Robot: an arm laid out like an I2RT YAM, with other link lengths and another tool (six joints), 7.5 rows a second.
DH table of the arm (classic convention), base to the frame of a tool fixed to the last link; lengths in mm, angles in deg. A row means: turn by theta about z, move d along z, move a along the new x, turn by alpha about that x. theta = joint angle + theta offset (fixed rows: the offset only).
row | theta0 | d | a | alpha
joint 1 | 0.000 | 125.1 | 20.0 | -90.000
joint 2 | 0.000 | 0.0 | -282.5 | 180.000
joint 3 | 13.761 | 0.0 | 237.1 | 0.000
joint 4 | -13.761 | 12.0 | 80.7 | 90.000
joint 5 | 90.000 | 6.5 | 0.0 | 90.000
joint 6 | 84.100 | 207.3 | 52.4 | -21.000
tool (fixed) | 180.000 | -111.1 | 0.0 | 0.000
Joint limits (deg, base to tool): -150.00..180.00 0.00..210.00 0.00..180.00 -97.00..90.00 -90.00..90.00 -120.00..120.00
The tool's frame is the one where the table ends.
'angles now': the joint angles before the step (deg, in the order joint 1, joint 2, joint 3, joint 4, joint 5, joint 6). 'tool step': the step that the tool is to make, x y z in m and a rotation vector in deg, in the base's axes. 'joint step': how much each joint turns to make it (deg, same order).
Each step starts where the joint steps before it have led.
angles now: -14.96, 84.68, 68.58, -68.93, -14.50, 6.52
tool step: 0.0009, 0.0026, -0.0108, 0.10, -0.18, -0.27
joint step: 0.56, 0.00, -2.58, 2.95, -0.07, 0.87
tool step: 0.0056, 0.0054, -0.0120, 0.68, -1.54, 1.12
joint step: 1.32, 0.04, -2.61, 4.07, -1.00, 0.32
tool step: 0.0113, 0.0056, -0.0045, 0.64, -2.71, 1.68
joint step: 1.60, 0.21, -0.52, 3.27, -1.20, 0.09
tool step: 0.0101, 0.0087, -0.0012, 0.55, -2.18, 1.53
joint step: 2.25, 0.07, 0.00, 2.39, -0.79, 0.92
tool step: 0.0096, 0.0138, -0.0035, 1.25, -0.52, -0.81
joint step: 2.79, 0.97, 0.01, 2.53, -0.51, 3.99
